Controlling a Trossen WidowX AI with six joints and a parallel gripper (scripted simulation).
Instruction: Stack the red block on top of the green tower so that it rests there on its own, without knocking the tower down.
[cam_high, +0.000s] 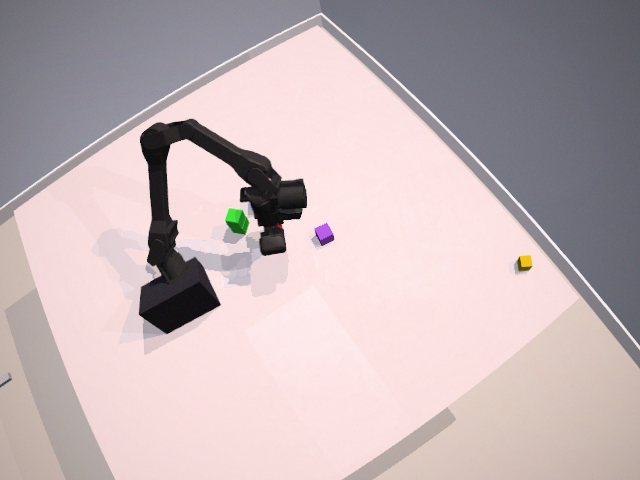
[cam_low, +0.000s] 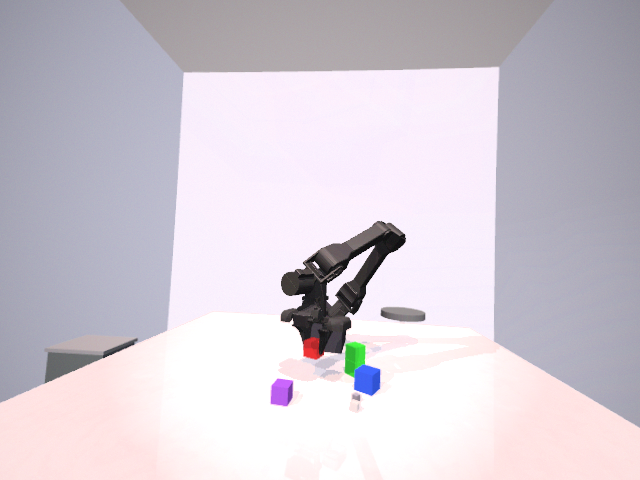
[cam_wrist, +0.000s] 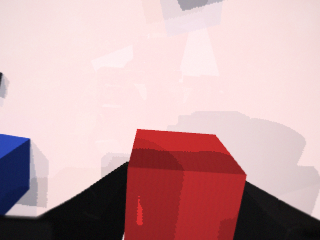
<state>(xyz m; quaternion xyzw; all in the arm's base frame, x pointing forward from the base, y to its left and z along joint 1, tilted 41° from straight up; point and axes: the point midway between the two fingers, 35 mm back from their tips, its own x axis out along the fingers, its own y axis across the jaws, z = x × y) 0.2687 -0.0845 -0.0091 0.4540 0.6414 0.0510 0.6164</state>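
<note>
The blue block lies 130 mm to the left of my gripper tip, 50 mm below it and 40 mm ahead of it. Round my gripper tip: red block (10 mm above); then purple block (100 mm ahead, 70 mm to the right, 50 mm below); then yellow block (500 mm to the right, 440 mm ahead, 60 mm below).
</note>
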